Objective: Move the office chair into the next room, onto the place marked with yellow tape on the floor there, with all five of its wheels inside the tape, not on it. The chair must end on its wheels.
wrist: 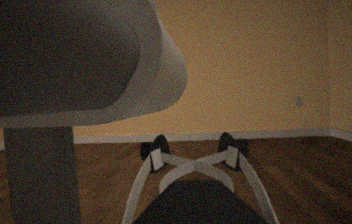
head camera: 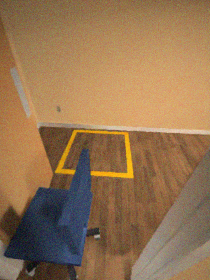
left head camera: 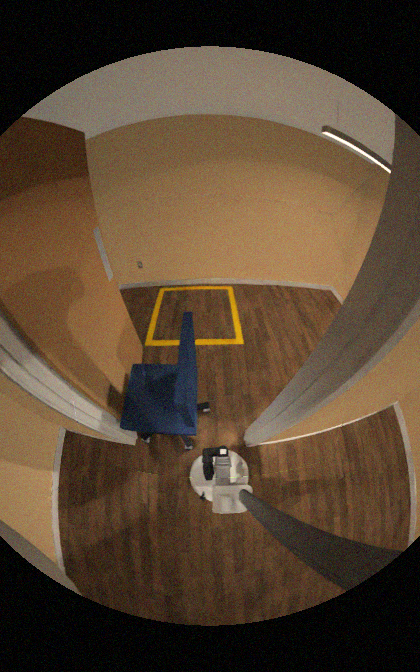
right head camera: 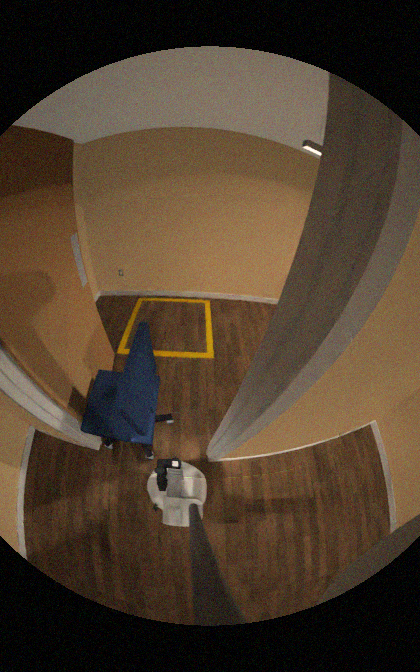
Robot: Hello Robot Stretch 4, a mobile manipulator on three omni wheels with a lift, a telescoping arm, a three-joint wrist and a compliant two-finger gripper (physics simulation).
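Frame: origin at the robot's base, x ahead, y left, z up, level; metres.
Seen in the pictures: gripper, fingertip midpoint: (wrist: 193,146).
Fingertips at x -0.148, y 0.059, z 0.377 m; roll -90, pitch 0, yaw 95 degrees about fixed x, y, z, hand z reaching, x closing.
Observation:
A point is followed by its place in that frame.
The blue office chair (head camera: 40,225) @(y 0.484, x 0.440, z 0.443 m) (left head camera: 150,395) (right head camera: 102,400) stands upright at the left side of the doorway, its backrest on the right side of the seat. Some of its dark wheels show below; others are hidden. The yellow tape square (head camera: 129,155) @(y -0.238, x 1.739, z -0.026 m) (left head camera: 220,342) (right head camera: 209,327) lies on the floor beyond the chair, near the far wall. The chair's seat is outside it; the backrest overlaps its near edge in the head views. My gripper (wrist: 193,146) @(y 0.059, x -0.148, z 0.377 m) is open and empty, its fingertips apart. The chair does not show in the wrist view.
My round white base (left head camera: 200,477) (right head camera: 197,482) stands just before the doorway, to the right of the chair. The left door jamb (left head camera: 75,407) (right head camera: 45,405) is close beside the chair. The right door jamb (head camera: 175,235) @(y -0.219, x 0.284, z 1.008 m) (left head camera: 300,395) (right head camera: 260,380) rises ahead on the right.

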